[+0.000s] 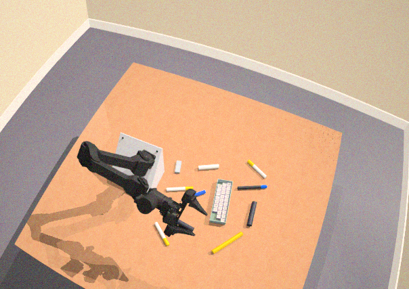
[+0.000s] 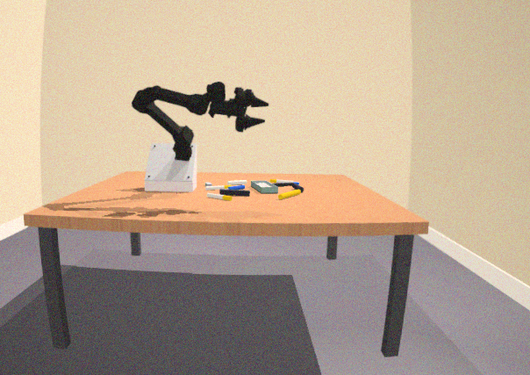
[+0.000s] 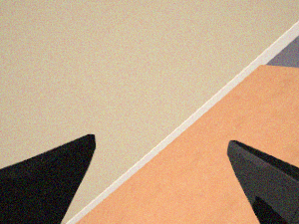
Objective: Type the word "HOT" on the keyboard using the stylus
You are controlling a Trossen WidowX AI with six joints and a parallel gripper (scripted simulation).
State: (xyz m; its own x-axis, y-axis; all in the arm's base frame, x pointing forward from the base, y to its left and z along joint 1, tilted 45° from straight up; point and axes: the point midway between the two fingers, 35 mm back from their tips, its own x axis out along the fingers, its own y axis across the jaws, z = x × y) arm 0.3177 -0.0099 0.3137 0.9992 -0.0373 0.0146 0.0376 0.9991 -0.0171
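Now: the blue stylus 32 cm below my gripper tip, 22 cm to the left of it and 16 cm behind it. From my gripper tip the other things lie so: white bar: 40 cm to the left, 32 cm below, 15 cm behind; then blue-tipped dark pen: 41 cm to the left, 32 cm below, 10 cm ahead; then yellow bar: 32 cm below, 10 cm to the left, 9 cm ahead.
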